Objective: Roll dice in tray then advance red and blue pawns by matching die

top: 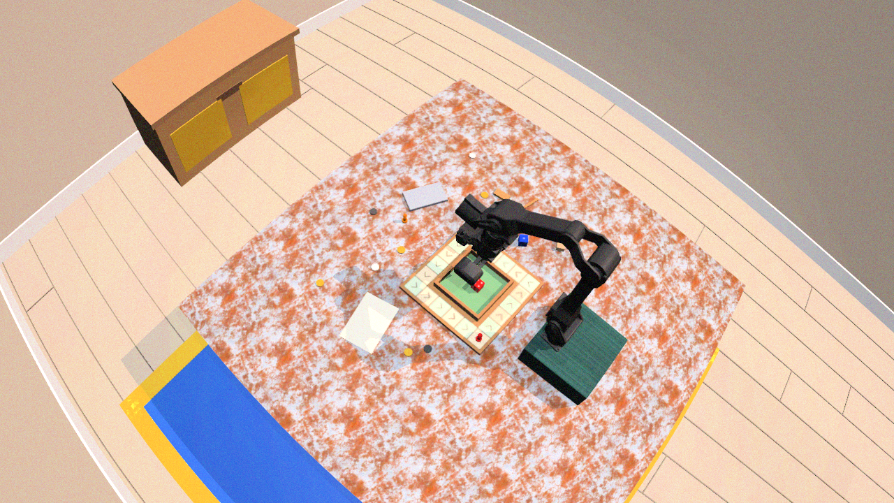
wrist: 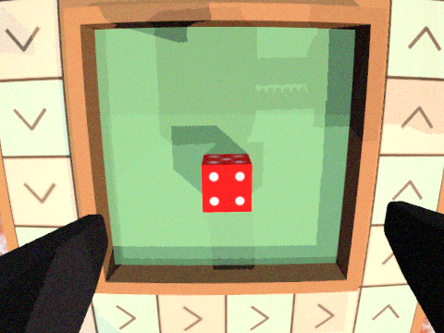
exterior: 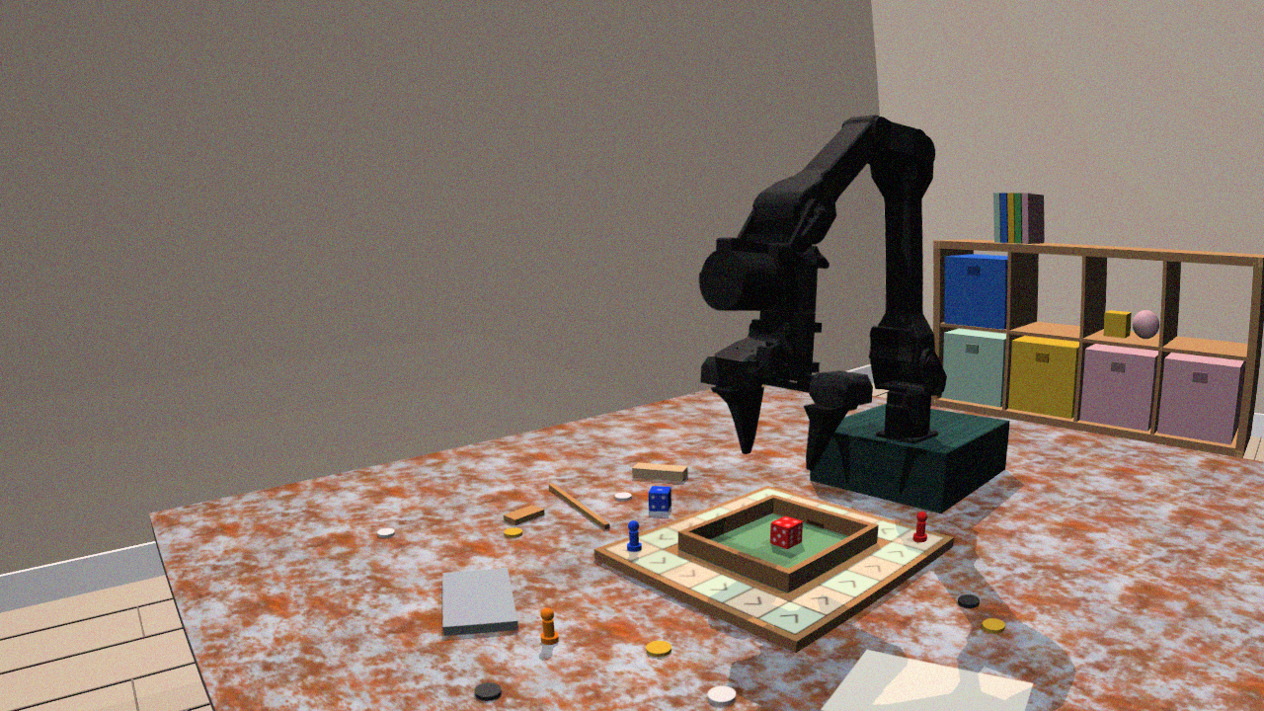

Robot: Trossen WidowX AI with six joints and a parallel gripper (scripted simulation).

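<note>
My gripper tip is 120 mm past the red pawn, 110 mm to the right of it and 80 mm above it. The rest, counted from my gripper tip: green tray 100 mm below; orange pawn 280 mm ahead, 100 mm below; blue pawn 120 mm ahead, 100 mm to the right, 80 mm below.
</note>
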